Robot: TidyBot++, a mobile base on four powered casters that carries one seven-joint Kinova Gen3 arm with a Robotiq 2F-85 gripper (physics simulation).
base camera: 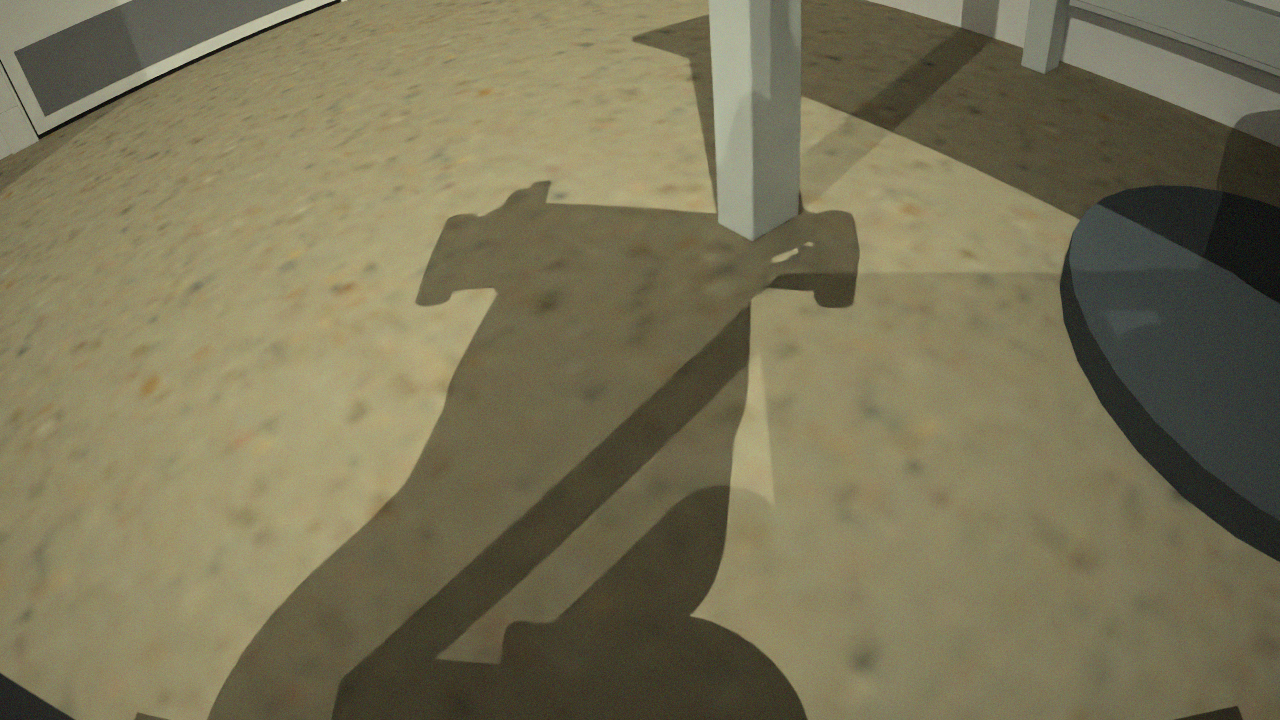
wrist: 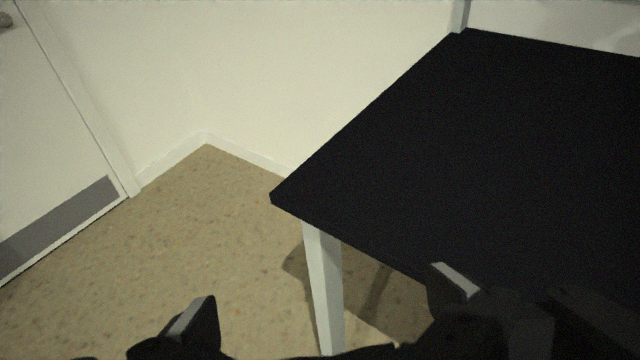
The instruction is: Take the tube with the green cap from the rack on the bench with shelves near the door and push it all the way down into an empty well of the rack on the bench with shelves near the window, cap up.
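Places are measured from the arm's base along level axes (x back, y right, z up), in millimetres.
Pixels of known places: gripper, fingertip midpoint: (wrist: 323,302).
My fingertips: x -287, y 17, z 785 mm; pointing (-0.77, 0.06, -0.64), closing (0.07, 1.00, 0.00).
Behind a point stands the place of what it marks.
My gripper (wrist: 323,302) {x -287, y 17, z 785 mm} is open, its two fingers wide apart at the bottom of the wrist view. I see no object between them. It hangs above the floor and the near edge of a black bench top (wrist: 475,150) {x -652, y 333, z 518 mm}, which fills the right of the wrist view. The tube with the green cap and the racks do not show in either view.
A pale bench leg (base camera: 756,134) {x -613, y 56, z -299 mm} (wrist: 324,285) {x -611, y 51, z 273 mm} stands ahead of the base. A round dark pedestal foot (base camera: 1172,358) {x -427, y 349, z -366 mm} is at the right. A door with a grey kick plate (base camera: 161,62) {x -1445, y -1114, z -361 mm} (wrist: 60,227) {x -1535, y -1018, z -307 mm} is at the left. A white wall (wrist: 250,75) {x -1790, y -52, z 156 mm} runs behind the bench.
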